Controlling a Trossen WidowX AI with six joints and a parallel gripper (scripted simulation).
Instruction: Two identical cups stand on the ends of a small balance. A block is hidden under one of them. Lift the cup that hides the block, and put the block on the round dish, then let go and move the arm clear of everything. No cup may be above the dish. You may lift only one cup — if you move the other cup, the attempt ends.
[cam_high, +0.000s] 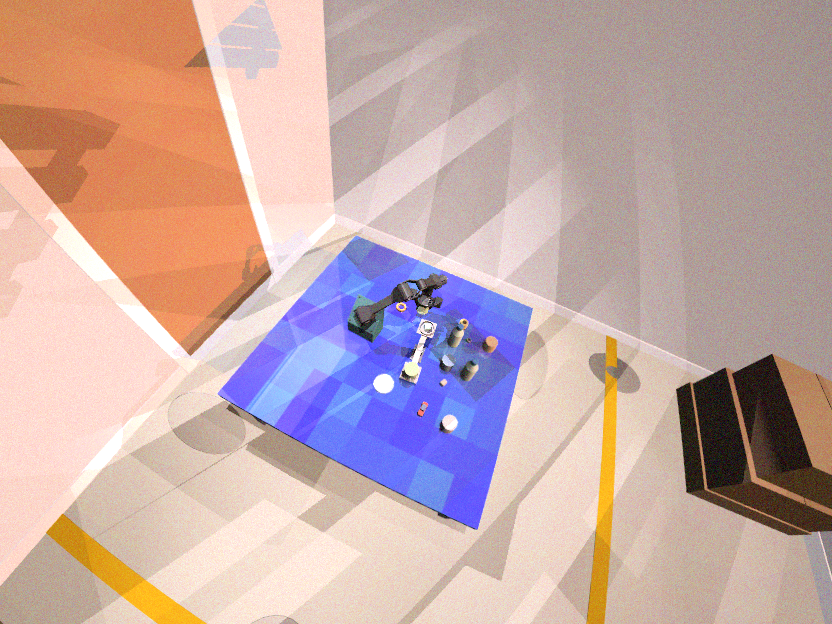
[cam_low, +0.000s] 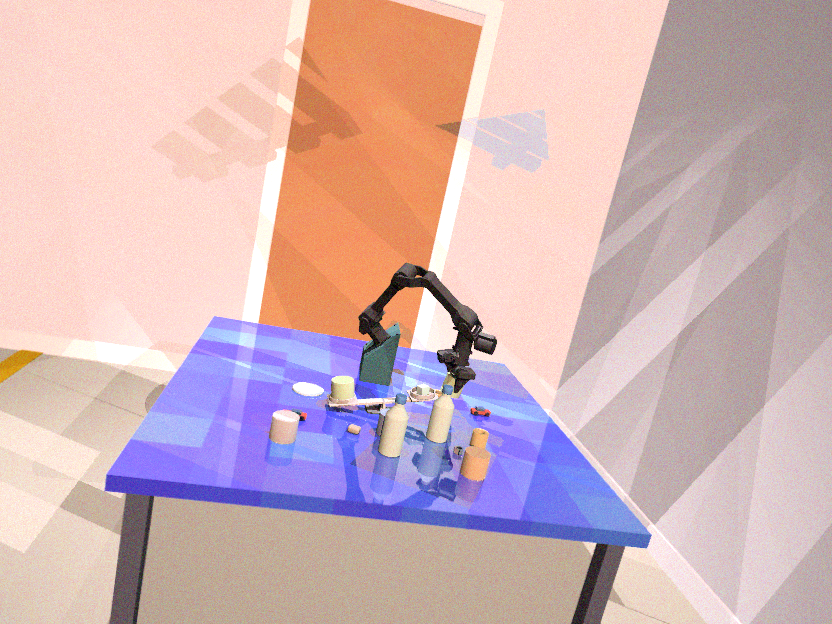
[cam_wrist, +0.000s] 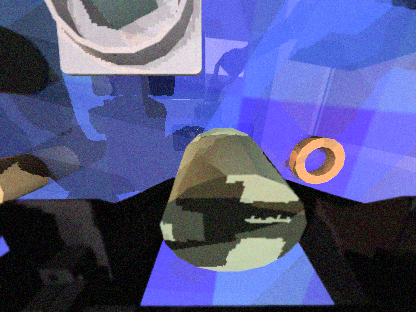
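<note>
My gripper tip is 400 mm to the left of the olive cup, 80 mm short of it and 20 mm above it. Round my gripper tip: balance: 240 mm to the right, 80 mm ahead, 60 mm below; then round white dish: 470 mm to the right, 80 mm below, 30 mm behind; then balance beam: 240 mm to the right, 70 mm ahead, 40 mm below.
</note>
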